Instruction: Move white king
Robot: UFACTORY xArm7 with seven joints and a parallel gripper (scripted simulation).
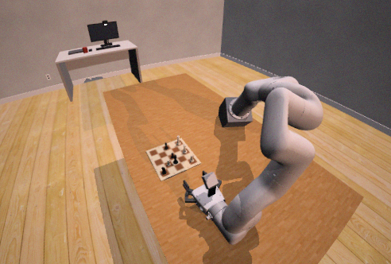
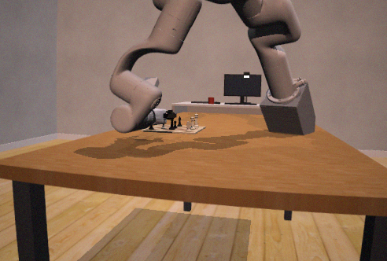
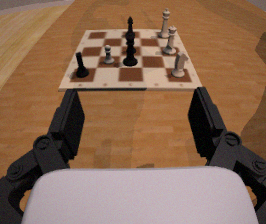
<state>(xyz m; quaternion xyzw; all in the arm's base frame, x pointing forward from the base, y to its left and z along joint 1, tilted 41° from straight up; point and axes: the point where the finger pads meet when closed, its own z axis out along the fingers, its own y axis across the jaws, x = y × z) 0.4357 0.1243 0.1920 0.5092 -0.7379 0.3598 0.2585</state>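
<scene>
My hand is 8 cm past the white king, 29 cm to the left of it and 4 cm above it. From my hand the other things lie so: chessboard 22 cm to the right, 8 cm below; white pawn 4 cm ahead, 18 cm to the right, 6 cm below; black piece 8 cm ahead, 15 cm to the right, 6 cm below.
</scene>
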